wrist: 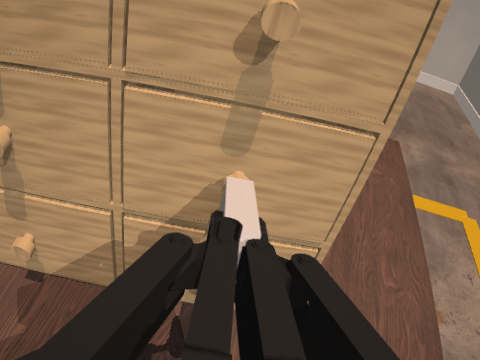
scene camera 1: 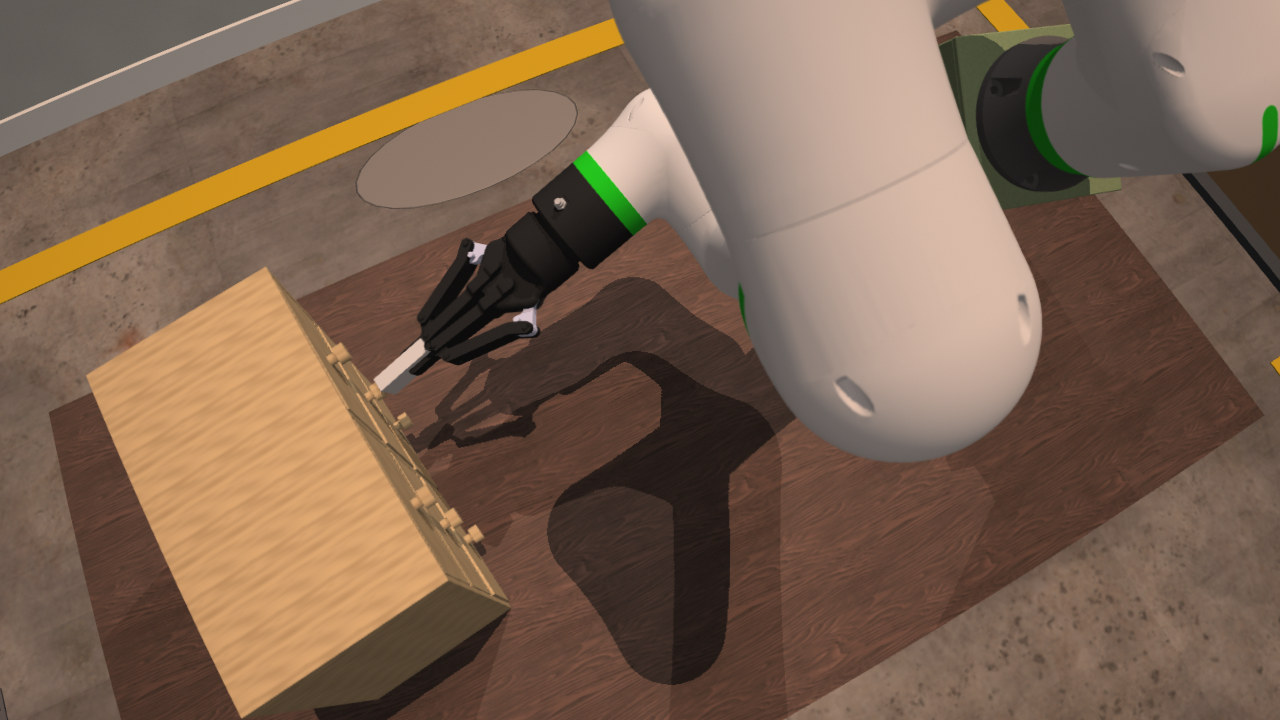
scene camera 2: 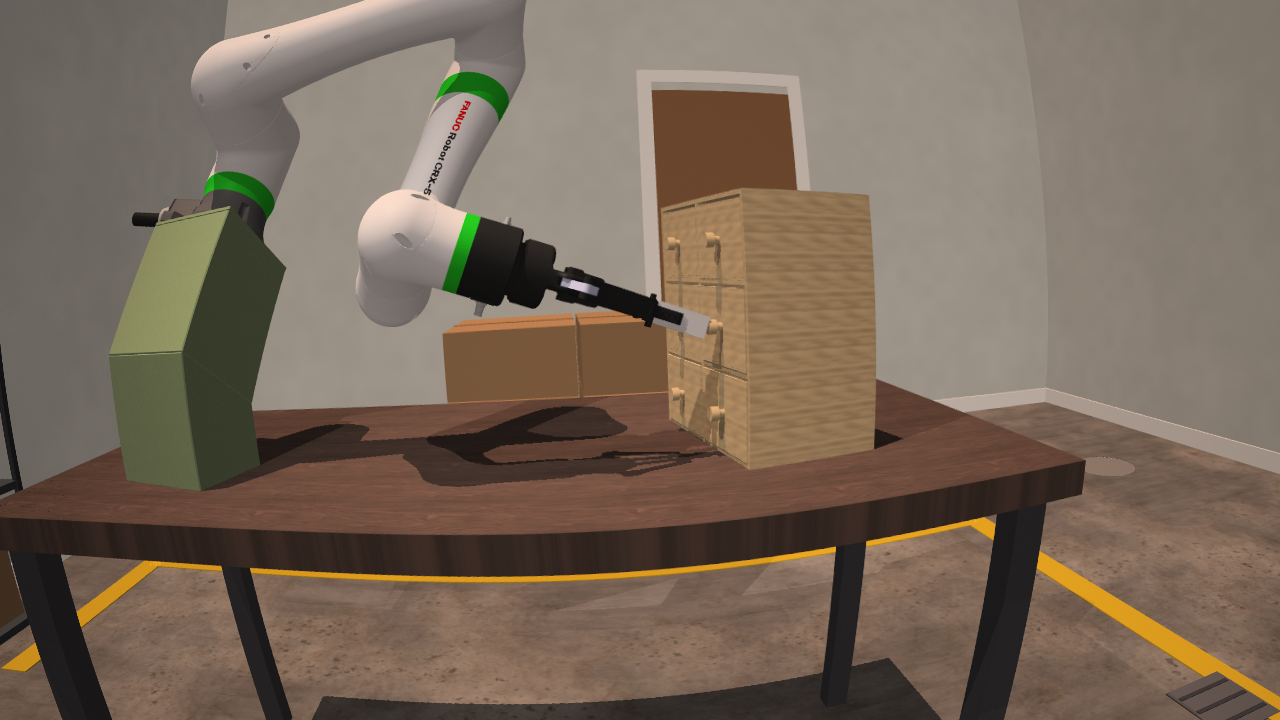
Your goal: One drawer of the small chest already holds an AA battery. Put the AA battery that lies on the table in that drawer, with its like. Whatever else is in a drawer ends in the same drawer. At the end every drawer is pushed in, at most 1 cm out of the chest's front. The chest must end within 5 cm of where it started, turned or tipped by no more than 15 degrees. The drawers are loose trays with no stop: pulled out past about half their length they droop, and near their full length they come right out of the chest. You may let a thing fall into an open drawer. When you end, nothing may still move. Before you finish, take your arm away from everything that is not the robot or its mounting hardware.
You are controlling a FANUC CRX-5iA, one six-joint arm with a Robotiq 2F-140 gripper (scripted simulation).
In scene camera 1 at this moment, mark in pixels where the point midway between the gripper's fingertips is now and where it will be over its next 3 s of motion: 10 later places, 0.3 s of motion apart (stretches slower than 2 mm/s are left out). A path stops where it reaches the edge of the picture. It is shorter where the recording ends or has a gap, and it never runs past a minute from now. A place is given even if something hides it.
My gripper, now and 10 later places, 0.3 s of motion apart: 384, 386; 391, 382; 419, 365; 431, 356; 450, 339; 462, 328; 464, 326; 469, 320; 480, 310; 499, 297; 522, 281
